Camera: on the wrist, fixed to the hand. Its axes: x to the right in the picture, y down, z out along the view.
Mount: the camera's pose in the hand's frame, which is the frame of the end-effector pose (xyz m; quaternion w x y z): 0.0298 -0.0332 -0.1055 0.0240 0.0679 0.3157 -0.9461
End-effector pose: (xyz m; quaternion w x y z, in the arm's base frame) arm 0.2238 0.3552 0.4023 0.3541 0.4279 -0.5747 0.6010
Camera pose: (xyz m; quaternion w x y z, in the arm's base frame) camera 0.2315 0.4610 0.4455 0.7295 0.3883 0.5437 -0.1465
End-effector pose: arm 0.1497 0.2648 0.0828 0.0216 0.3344 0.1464 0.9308
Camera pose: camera 0.0583 0.2734 0.0142 0.8122 -0.4229 0.3899 0.0975
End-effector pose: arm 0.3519 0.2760 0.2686 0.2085 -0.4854 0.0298 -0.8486
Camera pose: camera 0.2397 0.2788 0.2456 0.7743 -0.2422 0.4503 0.3729
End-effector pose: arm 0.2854 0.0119 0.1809 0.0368 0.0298 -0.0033 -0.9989
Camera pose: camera 0.2596 0.0423 0.0735 0.9452 -0.3217 0.0281 0.0492
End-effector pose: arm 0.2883 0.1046 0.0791 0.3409 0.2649 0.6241 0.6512
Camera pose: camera 0.1921 0.0606 0.0352 0.4093 -0.7666 0.4175 -0.2657
